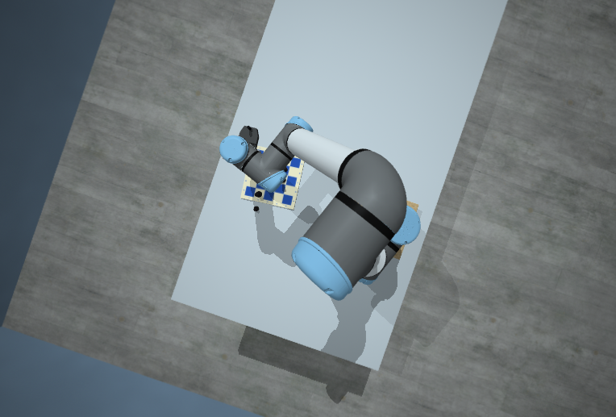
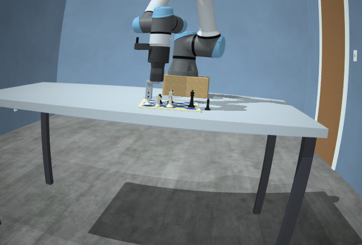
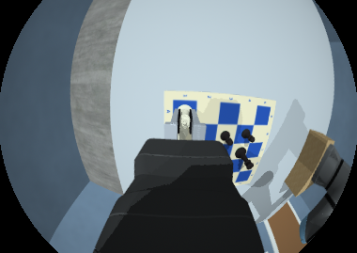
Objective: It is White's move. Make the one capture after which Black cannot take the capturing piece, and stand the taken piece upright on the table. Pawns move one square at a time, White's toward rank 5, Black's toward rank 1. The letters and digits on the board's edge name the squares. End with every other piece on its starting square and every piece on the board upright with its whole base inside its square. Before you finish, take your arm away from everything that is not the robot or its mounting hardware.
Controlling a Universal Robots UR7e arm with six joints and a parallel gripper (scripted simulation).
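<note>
Right now my hand is 1 cm above the white pawn-like piece. From my hand the other things lie so: tall black piece: 8 cm behind, 14 cm to the left, 1 cm below.
</note>
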